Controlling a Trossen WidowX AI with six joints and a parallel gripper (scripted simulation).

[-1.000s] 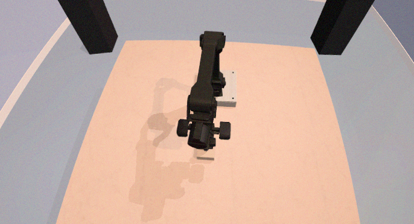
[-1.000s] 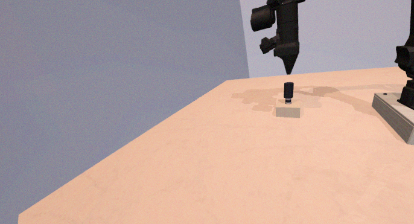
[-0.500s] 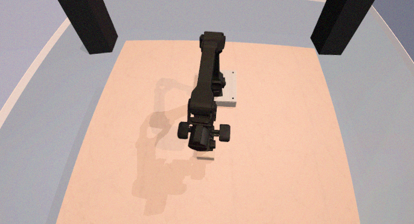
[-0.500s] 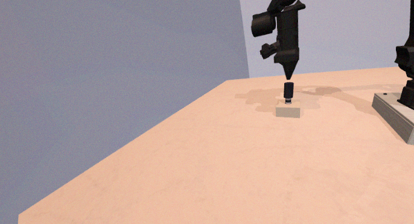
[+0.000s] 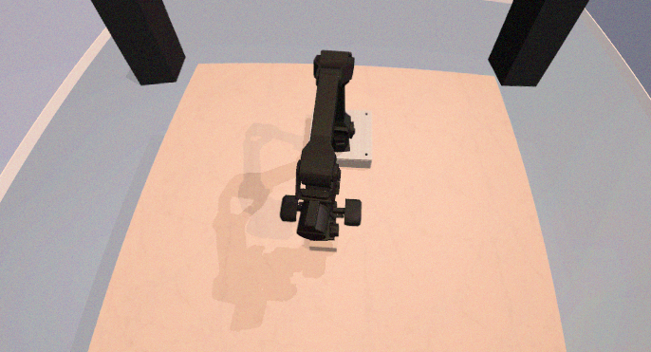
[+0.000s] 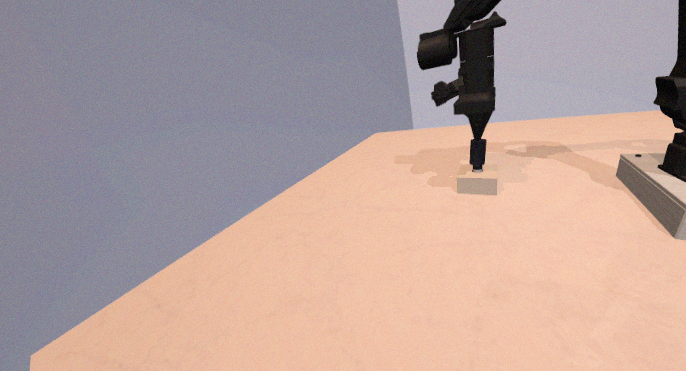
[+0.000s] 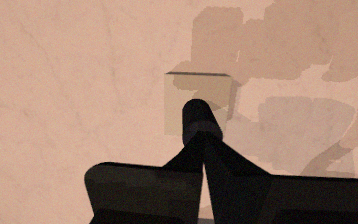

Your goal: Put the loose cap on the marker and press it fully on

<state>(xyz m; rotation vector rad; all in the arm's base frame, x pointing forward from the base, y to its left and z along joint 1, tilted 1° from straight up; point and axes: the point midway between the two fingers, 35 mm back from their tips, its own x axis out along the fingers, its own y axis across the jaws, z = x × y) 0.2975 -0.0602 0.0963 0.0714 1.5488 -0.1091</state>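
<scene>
Right now the dark cap is 30 mm below my gripper tip. Also, from my gripper tip: beige holder block: 90 mm below.
</scene>
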